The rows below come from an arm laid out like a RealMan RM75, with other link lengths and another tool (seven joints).
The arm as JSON. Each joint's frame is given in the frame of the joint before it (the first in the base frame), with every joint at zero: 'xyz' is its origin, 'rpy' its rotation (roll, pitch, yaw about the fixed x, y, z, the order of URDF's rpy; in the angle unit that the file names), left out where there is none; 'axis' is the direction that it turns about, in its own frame. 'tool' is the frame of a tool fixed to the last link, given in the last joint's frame.
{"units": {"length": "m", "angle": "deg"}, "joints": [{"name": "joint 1", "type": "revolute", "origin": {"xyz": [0.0, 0.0, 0.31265]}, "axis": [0.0, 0.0, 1.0]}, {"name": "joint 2", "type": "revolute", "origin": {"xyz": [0.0, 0.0, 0.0]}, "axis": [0.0, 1.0, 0.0]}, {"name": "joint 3", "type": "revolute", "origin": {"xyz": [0.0, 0.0, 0.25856]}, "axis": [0.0, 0.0, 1.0]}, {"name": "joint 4", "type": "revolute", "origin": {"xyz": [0.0, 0.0, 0.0]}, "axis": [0.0, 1.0, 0.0]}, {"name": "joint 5", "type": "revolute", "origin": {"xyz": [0.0, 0.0, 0.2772]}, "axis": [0.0, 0.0, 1.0]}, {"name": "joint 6", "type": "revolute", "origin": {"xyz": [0.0, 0.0, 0.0]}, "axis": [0.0, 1.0, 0.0]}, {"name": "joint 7", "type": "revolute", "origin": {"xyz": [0.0, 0.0, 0.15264]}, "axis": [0.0, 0.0, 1.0]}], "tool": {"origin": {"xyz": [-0.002, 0.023, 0.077], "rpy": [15.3, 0.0, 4.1]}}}
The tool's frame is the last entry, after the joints.
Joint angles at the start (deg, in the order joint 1, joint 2, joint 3, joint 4, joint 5, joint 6, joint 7): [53.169, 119.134, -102.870, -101.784, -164.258, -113.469, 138.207]
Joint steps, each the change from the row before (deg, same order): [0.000, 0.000, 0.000, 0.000, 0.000, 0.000, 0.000]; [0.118, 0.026, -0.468, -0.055, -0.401, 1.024, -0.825]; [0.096, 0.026, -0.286, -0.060, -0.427, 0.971, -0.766]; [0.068, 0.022, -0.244, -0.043, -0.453, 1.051, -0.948]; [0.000, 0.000, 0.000, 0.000, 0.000, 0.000, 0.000]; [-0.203, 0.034, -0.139, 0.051, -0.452, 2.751, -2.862]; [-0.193, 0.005, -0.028, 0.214, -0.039, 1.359, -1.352]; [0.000, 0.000, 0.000, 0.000, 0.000, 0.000, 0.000]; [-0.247, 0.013, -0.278, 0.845, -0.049, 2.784, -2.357]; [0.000, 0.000, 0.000, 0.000, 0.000, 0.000, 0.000]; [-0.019, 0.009, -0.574, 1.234, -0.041, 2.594, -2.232]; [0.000, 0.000, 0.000, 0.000, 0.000, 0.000, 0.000]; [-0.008, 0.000, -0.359, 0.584, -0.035, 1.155, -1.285]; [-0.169, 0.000, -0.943, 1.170, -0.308, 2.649, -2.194]
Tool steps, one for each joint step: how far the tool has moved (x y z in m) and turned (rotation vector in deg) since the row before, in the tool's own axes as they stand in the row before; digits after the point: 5 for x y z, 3 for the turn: [0.00000, 0.00000, 0.00000, 0.000, 0.000, 0.000]; [-0.00358, -0.00214, 0.00079, 1.019, -0.824, -1.026]; [-0.00298, -0.00273, 0.00079, 1.003, -0.748, -0.791]; [-0.00282, -0.00308, 0.00103, 1.052, -0.802, -0.898]; [0.00000, 0.00000, 0.00000, 0.000, 0.000, 0.000]; [-0.00567, -0.00654, 0.00357, 1.940, -2.326, -2.176]; [-0.00206, -0.00230, 0.00266, 0.671, -1.047, -0.951]; [0.00000, 0.00000, 0.00000, 0.000, 0.000, 0.000]; [-0.00443, -0.00354, 0.00660, 1.185, -1.814, -1.843]; [0.00000, 0.00000, 0.00000, 0.000, 0.000, 0.000]; [-0.00433, -0.00188, 0.00743, 0.914, -1.476, -2.166]; [0.00000, 0.00000, 0.00000, 0.000, 0.000, 0.000]; [-0.00177, -0.00041, 0.00351, 0.387, -0.694, -1.349]; [-0.00363, -0.00077, 0.00797, 1.053, -1.250, -2.435]
